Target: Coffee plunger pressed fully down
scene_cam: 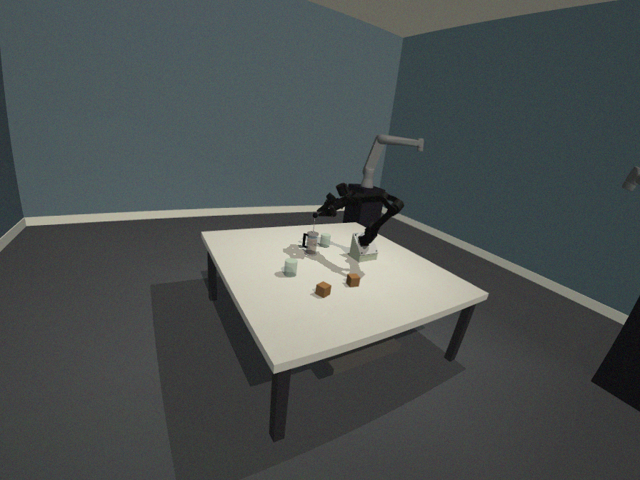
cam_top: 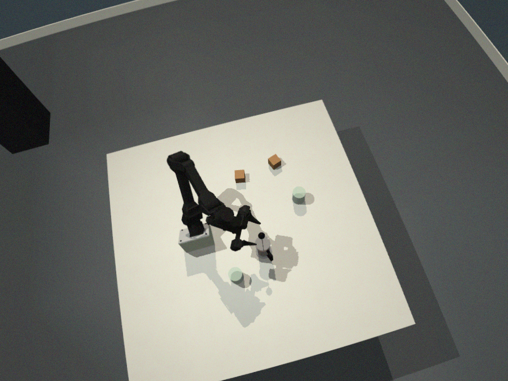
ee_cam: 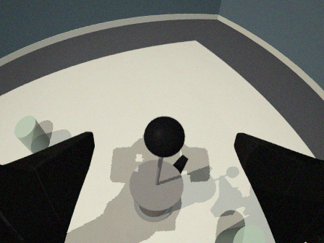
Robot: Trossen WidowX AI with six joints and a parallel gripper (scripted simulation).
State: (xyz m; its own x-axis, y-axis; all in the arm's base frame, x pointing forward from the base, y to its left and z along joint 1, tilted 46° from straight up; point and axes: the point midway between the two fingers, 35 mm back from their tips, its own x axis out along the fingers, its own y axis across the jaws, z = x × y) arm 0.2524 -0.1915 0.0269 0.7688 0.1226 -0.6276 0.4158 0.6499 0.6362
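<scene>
My gripper tip is 140 mm above the coffee press, 20 mm to the left of it and 20 mm short of it.
</scene>
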